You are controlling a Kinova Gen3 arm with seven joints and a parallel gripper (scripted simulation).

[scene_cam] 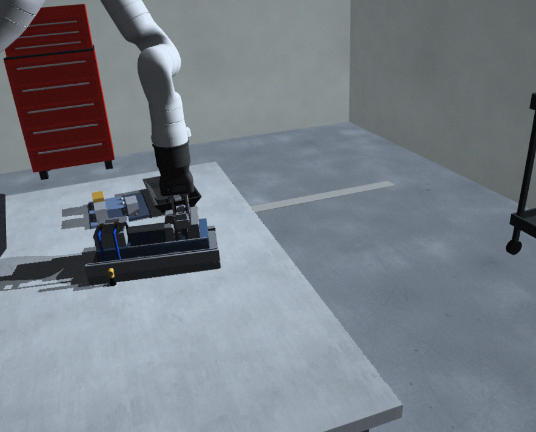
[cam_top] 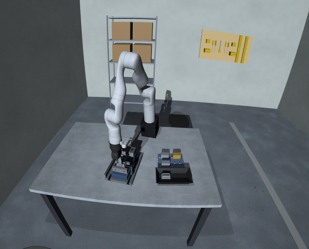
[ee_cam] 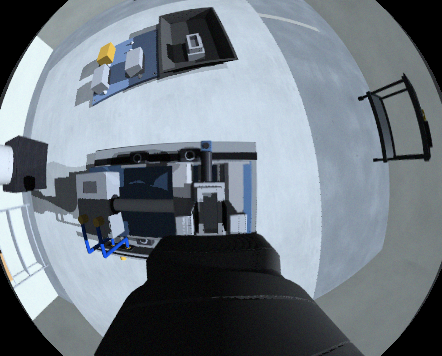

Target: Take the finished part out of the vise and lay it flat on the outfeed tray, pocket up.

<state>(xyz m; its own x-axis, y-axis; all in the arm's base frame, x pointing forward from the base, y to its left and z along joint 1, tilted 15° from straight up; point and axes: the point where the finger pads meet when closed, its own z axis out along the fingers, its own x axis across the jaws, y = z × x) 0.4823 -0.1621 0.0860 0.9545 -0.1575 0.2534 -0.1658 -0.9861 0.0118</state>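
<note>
The vise is 80 mm below my hand, 70 mm behind it and 10 mm to the left of it. From my hand the other things lie so: blue fixture plate (340 mm to the left, 150 mm behind, 120 mm below); yellow block (390 mm to the left, 200 mm behind, 100 mm below).
</note>
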